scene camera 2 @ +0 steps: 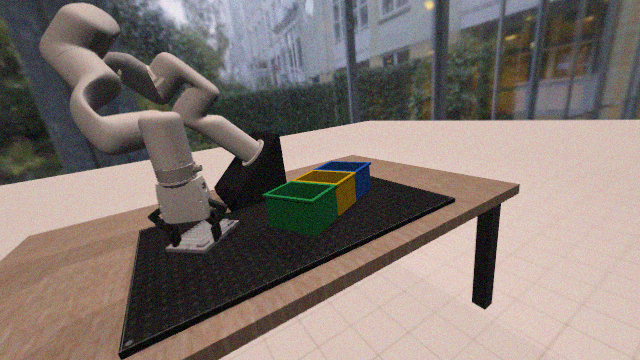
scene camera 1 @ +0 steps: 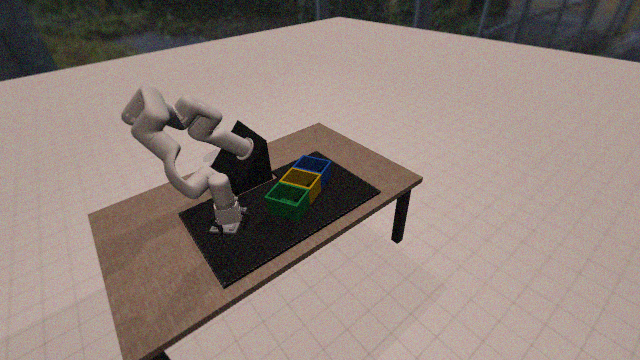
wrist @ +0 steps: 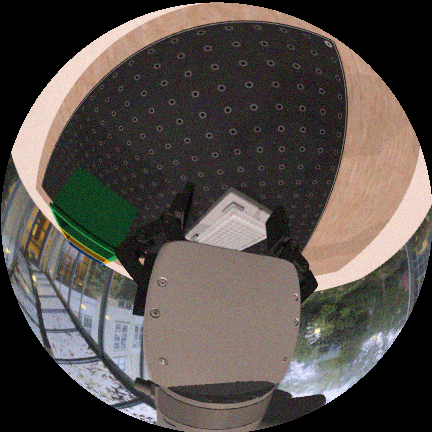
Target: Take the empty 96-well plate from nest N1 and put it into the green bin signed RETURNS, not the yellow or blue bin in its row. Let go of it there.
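Frame: origin at the arm's base, x left, y back, z up, level; metres.
Where they show: gripper, between the fingertips: (scene camera 2: 197, 241) (scene camera 1: 233, 230) (wrist: 233, 203); arm's base, origin of its link: (scene camera 2: 253, 153) (scene camera 1: 245, 149).
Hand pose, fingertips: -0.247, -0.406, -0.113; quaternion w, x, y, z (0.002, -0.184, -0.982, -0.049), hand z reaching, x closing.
Each offset is from my fingertips to the top centre of the thing, as dx, dy, dz. "*": to the spot under its first point. Level surfaces: height alone.
The 96-well plate @(+0.015, +0.119, -0.021) (scene camera 2: 198, 233) (wrist: 234, 231) is pale and gridded. It sits flat in the light grey nest @(+0.015, +0.119, -0.029) (scene camera 1: 227, 230) (scene camera 2: 186, 248) (wrist: 256, 206) on the black mat. My gripper (scene camera 1: 231, 226) (scene camera 2: 196, 241) (wrist: 233, 203) is open and low over the nest, one finger at each side of the plate, holding nothing. In the wrist view its palm hides the plate's near part; whether the fingertips touch the plate is hard to tell. The green bin @(+0.387, +0.085, +0.053) (scene camera 1: 288, 207) (scene camera 2: 301, 215) (wrist: 95, 205) stands apart from the gripper, at the near end of the bin row. No sign is readable.
The yellow bin (scene camera 1: 315, 193) (scene camera 2: 346, 195) stands directly behind the green one, and the blue bin @(* +0.540, +0.083, +0.000) (scene camera 1: 326, 175) (scene camera 2: 363, 182) behind that. A black block (scene camera 1: 252, 167) (scene camera 2: 267, 172) stands at the arm's base. The black mat @(dz -0.047) (scene camera 1: 260, 245) (scene camera 2: 260, 270) (wrist: 240, 150) lies on the wooden table @(dz -0.060) (scene camera 1: 145, 270) (scene camera 2: 60, 280).
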